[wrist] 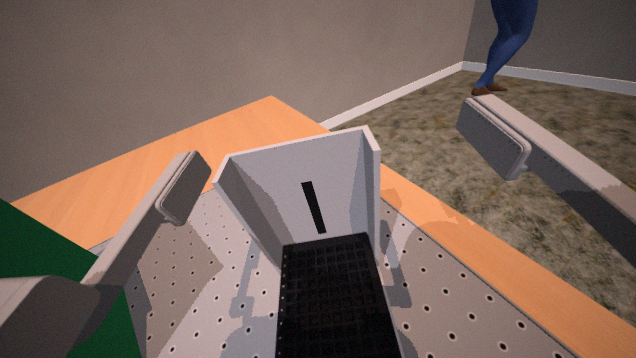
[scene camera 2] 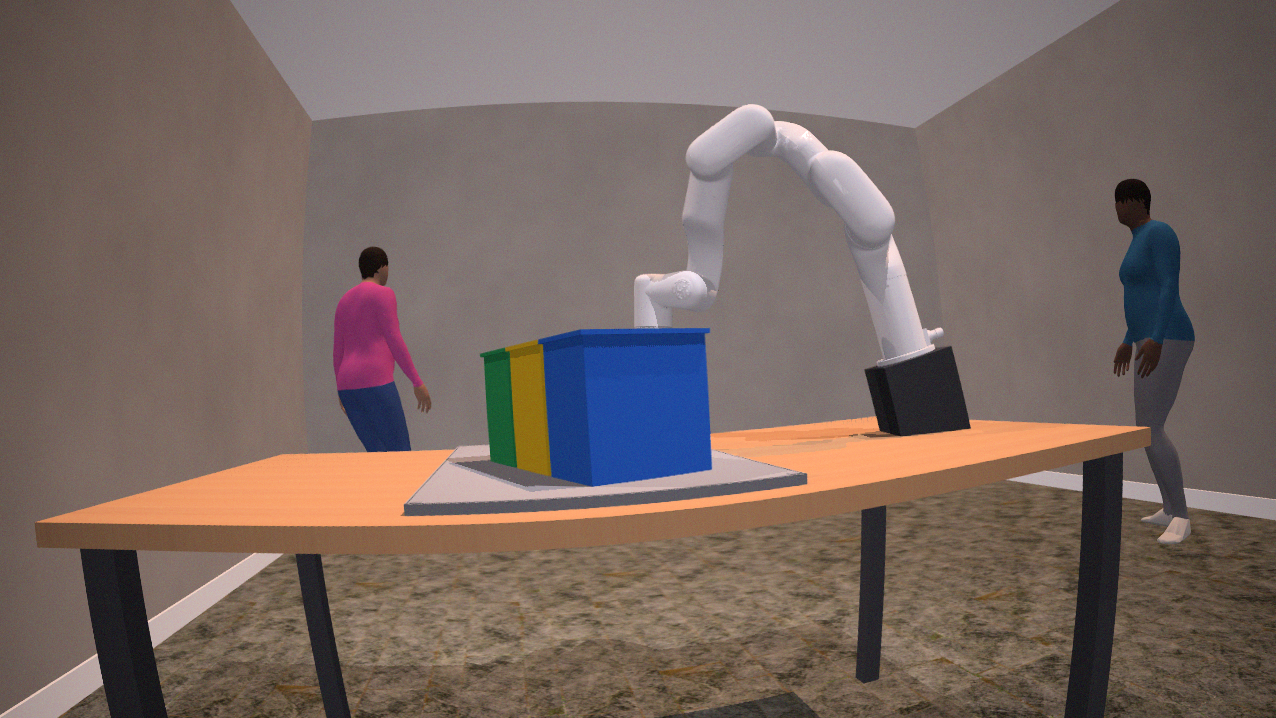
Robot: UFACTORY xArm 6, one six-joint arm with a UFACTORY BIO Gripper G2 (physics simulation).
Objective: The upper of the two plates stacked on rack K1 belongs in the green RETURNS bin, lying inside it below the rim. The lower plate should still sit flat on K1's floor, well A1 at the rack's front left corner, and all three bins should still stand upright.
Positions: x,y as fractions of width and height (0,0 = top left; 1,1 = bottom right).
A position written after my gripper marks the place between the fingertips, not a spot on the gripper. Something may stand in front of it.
I see my gripper (wrist: 0.51,0.38), a green returns bin (scene camera 2: 0.39,0.51) and a yellow bin (scene camera 2: 0.41,0.50).
The wrist view does not show the yellow bin: it is out of frame.
